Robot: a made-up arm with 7 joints.
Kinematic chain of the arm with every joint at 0, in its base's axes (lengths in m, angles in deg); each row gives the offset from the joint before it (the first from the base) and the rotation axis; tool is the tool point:
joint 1: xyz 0 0 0 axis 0 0.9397 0.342
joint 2: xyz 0 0 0 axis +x
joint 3: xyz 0 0 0 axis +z
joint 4: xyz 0.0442 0 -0.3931 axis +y
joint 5: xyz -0.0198 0 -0.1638 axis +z
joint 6: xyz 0 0 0 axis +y
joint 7: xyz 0 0 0 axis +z
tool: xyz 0 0 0
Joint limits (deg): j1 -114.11..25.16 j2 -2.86..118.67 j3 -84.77..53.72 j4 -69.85..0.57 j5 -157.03..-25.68 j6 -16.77..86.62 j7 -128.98..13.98
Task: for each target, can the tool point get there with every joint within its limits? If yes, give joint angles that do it. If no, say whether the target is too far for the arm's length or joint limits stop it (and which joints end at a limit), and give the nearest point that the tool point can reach.
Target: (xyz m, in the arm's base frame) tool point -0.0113 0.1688 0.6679
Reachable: no: too far | nearest point -0.0050 0.3276 0.3852 | short by 0.324 m
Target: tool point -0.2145 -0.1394 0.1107
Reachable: no: joint limits stop it (at a limit: joint 2, joint 3, joint 4) | nearest point -0.2041 0.3637 0.2859 | short by 0.533 m
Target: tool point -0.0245 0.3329 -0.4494
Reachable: yes | joints 10.40 33.00 25.99 -19.74 -92.72 44.90 -26.65
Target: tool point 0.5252 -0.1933 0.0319
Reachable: yes | joints -95.55 6.26 -41.33 -12.29 -113.88 -1.50 -83.17
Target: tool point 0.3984 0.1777 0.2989
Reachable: yes | joints -99.21 60.14 -24.65 -55.99 -131.57 -5.76 -6.82
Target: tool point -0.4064 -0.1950 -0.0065
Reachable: no: joint limits stop it (at a limit: joint 1, joint 2, joint 3, joint 4) | nearest point -0.1362 -0.2225 -0.4331 | short by 0.506 m
